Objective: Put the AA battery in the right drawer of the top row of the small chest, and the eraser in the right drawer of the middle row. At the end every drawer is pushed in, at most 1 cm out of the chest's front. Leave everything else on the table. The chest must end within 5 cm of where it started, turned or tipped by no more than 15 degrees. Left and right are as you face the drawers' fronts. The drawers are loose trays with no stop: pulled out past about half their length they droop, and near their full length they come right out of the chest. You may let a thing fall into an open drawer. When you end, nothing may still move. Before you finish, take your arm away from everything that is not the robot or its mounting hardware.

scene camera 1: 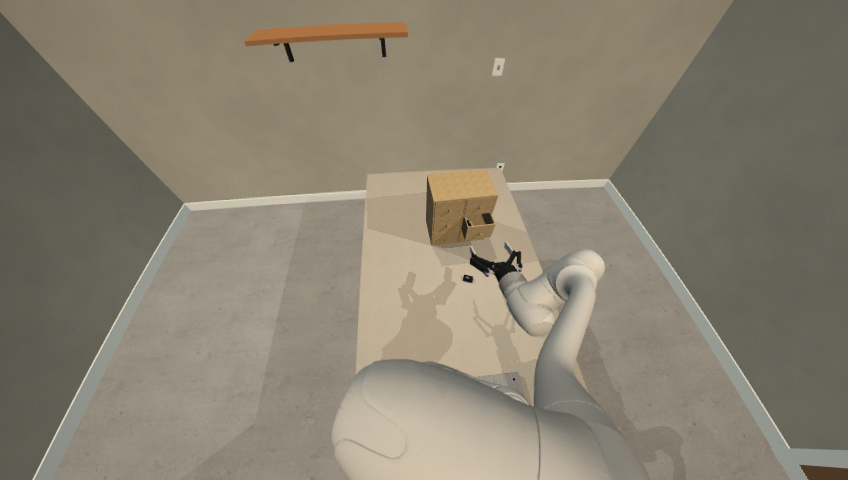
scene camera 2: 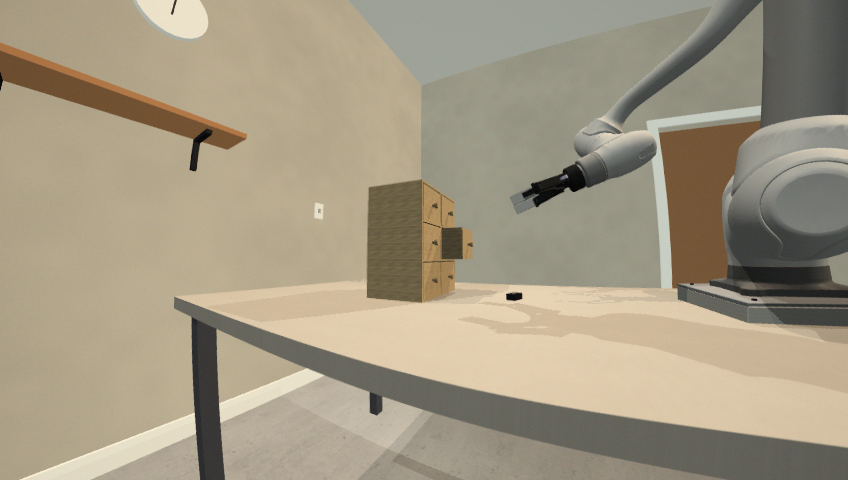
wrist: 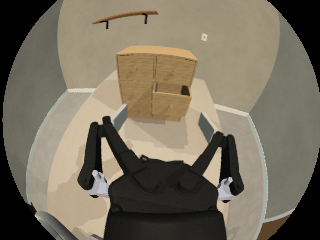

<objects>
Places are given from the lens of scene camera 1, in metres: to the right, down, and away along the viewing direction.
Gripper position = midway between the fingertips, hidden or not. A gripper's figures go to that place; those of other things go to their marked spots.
my gripper (scene camera 1: 488,246): 0.26, 0.03, 1.04
wooden chest (scene camera 1: 463,185): 0.18, -0.25, 1.16
</objects>
